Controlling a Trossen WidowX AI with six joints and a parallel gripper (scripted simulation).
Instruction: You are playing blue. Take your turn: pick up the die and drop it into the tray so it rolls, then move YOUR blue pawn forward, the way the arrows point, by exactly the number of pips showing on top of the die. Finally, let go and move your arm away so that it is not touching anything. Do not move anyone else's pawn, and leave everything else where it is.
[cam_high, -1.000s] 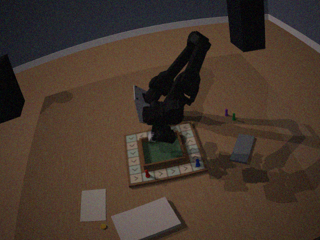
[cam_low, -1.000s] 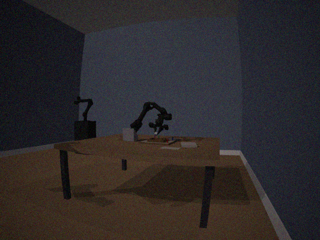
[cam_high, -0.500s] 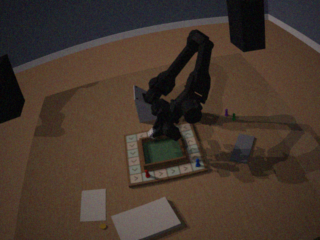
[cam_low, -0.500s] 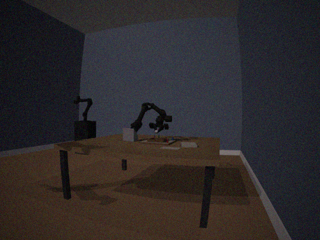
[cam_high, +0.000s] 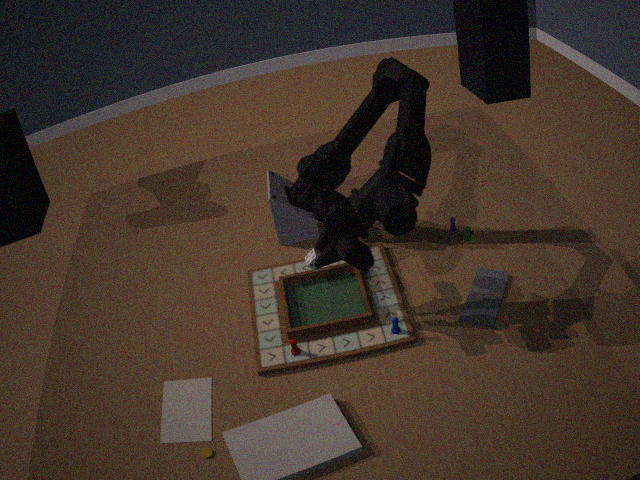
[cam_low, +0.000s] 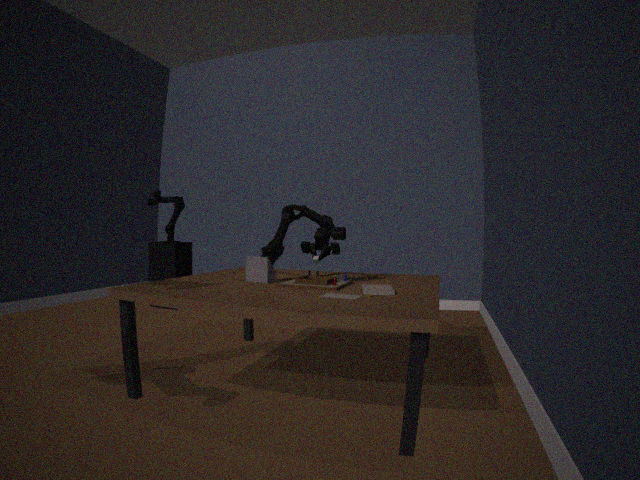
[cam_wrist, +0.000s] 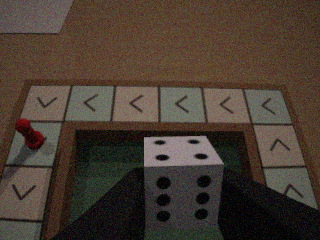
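Right now the white die is right at my gripper tip. Round my gripper tip: blue pawn (12 cm ahead, 10 cm to the left, 9 cm below); red pawn (10 cm ahead, 9 cm below, 8 cm to the right); green tray (11 cm below).
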